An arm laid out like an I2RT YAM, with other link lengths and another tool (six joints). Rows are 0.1 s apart.
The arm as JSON. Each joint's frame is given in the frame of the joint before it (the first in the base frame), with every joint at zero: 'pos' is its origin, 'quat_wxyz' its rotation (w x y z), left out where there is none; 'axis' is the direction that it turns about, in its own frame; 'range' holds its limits. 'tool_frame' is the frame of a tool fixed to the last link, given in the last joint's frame.
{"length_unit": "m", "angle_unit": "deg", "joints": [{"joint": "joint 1", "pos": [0.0, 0.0, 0.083], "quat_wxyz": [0.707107, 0.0, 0.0, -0.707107], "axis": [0.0, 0.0, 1.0], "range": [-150.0, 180.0]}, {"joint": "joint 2", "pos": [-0.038, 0.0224, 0.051], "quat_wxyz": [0.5, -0.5, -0.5, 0.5], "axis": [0.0, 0.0, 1.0], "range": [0.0, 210.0]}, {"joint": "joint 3", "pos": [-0.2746, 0.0, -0.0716], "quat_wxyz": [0.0, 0.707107, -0.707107, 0.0], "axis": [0.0, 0.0, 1.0], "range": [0.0, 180.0]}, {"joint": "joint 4", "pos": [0.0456, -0.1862, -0.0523], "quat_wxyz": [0.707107, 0.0, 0.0, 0.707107], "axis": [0.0, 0.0, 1.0], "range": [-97.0, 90.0]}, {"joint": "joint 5", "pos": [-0.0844, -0.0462, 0.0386], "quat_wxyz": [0.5, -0.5, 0.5, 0.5], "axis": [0.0, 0.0, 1.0], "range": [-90.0, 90.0]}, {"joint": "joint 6", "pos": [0.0, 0.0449, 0.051], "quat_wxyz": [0.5, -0.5, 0.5, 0.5], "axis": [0.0, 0.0, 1.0], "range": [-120.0, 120.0]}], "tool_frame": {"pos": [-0.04, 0.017, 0.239], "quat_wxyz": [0.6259, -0.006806, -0.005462, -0.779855]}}
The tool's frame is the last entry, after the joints.
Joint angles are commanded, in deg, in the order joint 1, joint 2, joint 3, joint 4, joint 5, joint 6. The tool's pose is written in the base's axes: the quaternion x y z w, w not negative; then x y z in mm. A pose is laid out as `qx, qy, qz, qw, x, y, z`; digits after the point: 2 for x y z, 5 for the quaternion.
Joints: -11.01 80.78 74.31 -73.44 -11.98 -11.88
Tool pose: 0.60814, 0.78270, 0.12719, 0.03686, 192.34, -22.44, 60.70
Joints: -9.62 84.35 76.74 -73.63 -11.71 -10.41
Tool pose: 0.61046, 0.78246, 0.12039, 0.02455, 200.86, -19.57, 58.58
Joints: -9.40 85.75 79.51 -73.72 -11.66 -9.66
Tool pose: 0.61272, 0.77957, 0.12546, 0.03338, 214.84, -20.88, 64.16
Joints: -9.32 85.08 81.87 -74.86 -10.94 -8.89
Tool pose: 0.61603, 0.77562, 0.12820, 0.04978, 221.40, -24.76, 74.51
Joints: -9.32 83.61 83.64 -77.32 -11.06 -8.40
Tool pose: 0.61827, 0.77279, 0.13255, 0.05454, 217.10, -23.14, 85.00
